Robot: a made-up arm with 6 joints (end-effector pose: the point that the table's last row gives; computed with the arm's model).
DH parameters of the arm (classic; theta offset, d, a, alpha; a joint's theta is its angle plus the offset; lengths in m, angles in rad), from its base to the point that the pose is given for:
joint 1: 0 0.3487 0 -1.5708
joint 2: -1.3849 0 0.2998 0
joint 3: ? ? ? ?
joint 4: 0 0.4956 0 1.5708
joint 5: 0 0 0.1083 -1.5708
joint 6: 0 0.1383 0 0
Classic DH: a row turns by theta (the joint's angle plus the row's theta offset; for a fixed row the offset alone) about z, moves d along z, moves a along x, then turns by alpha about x.
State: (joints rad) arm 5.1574 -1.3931 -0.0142 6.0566 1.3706 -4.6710
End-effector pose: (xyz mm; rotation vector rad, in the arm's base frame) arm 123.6 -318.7 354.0 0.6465 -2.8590 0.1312
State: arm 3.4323 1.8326 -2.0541 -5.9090 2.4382 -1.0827
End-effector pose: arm -292.9 -153.3 -240.5 -0.5340 0.8049 -1.1089
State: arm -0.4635 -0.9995 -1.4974 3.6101 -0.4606 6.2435
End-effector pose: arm 165.1 -2.5 993.7 0.2692 1.0385 0.0373
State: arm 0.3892 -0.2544 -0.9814 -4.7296 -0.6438 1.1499
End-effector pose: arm 553.3 43.6 578.6 -0.3359 1.8453 -0.6429
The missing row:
joint 3: 1.3849 0 0.1122 -1.5708
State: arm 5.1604 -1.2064 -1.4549 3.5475 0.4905 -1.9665
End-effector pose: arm 1.6 24.5 1137.4 0.2450 0.0947 -2.7184
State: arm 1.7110 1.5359 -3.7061 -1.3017 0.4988 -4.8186
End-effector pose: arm -136.8 769.4 779.9 -1.1871 -0.4783 -1.3420
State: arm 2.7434 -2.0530 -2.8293 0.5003 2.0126 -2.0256
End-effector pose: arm 723.8 -393.7 208.4 0.6950 0.2196 -2.4960
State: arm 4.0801 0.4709 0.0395 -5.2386 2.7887 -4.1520
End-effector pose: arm 93.3 -91.3 216.1 0.3273 -0.4229 2.0633
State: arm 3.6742 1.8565 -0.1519 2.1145 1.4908 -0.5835
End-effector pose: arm 371.4 90.6 117.1 1.7989 1.0851 0.1950
